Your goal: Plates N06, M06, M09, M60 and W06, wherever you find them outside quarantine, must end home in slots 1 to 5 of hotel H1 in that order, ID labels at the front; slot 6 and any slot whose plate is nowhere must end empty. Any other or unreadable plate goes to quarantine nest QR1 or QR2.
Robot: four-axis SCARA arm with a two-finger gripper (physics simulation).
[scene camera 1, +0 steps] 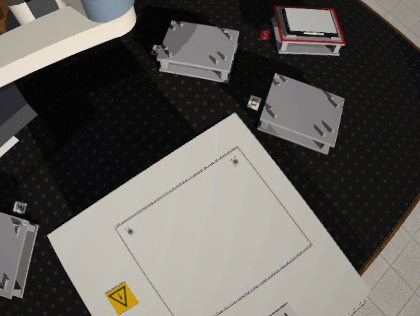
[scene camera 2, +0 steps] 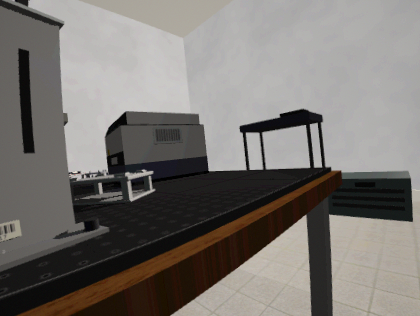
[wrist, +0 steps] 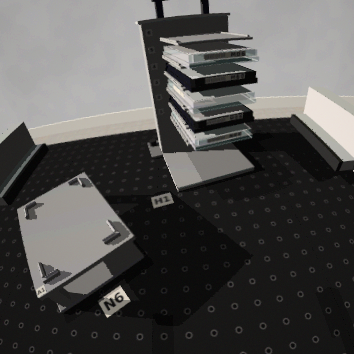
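In the wrist view, hotel H1 stands upright at the table's back, its openings facing front right. Its top shelf bears no plate. Below it sit a clear plate whose label seems to read M06, a dark plate, a clear plate with no readable label, a dark plate and a clear plate. The other labels are too blurred to read. Nest N6 is empty, front left. My gripper is open and empty, fingers wide at both view edges. A dark plate with a pale lid sits on a red-rimmed nest.
Two empty grey nests stand near the red-rimmed one. A large white housing with a warning sign fills the front. In scene camera 2, a tall grey panel, a grey device and a dark raised stand stand on the table.
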